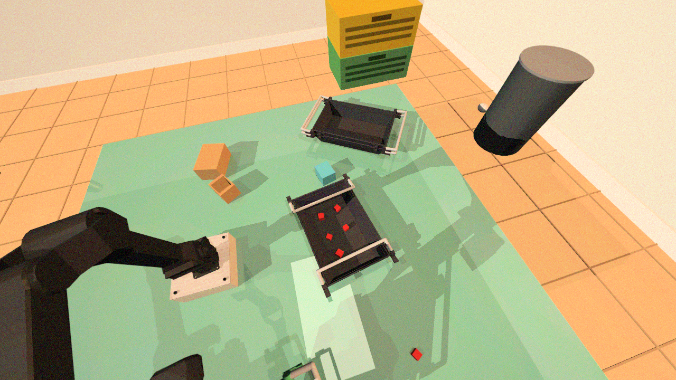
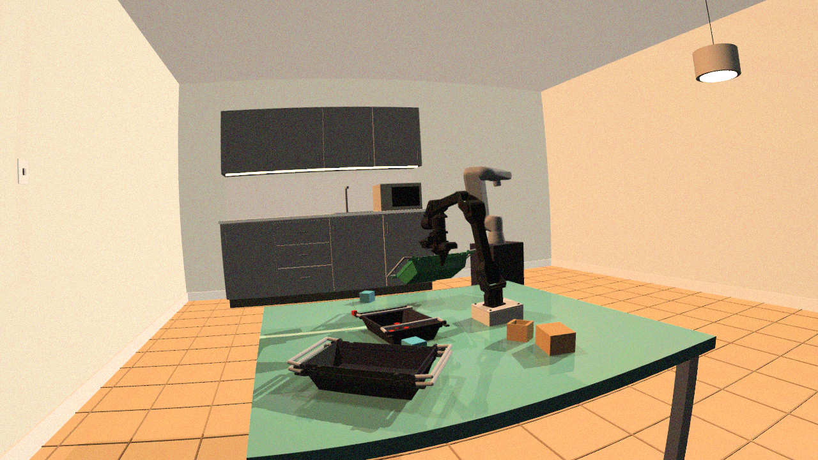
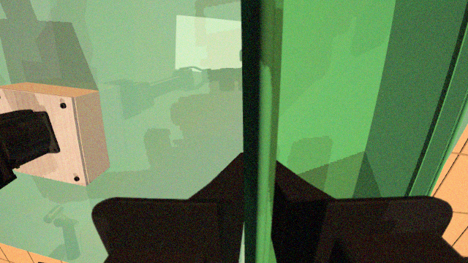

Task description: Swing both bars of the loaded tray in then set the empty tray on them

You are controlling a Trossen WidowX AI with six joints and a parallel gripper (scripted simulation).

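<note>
The green tray is 8 cm to the right of my gripper tip and 1 cm below it.
</note>
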